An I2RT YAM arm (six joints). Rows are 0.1 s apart.
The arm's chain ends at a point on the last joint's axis. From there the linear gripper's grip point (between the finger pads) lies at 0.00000 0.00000 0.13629 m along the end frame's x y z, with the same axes.
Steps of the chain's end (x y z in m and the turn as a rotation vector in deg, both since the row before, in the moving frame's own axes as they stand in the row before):
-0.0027 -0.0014 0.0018 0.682 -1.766 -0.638
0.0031 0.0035 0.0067 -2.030 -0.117 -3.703
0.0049 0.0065 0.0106 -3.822 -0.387 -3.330
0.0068 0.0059 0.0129 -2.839 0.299 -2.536
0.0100 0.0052 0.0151 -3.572 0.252 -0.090
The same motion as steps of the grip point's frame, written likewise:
-0.0069 -0.0030 0.0017 0.682 -1.766 -0.638
0.0030 0.0083 0.0066 -2.030 -0.117 -3.703
0.0042 0.0156 0.0103 -3.822 -0.387 -3.330
0.0077 0.0126 0.0127 -2.839 0.299 -2.536
0.0106 0.0137 0.0148 -3.572 0.252 -0.090

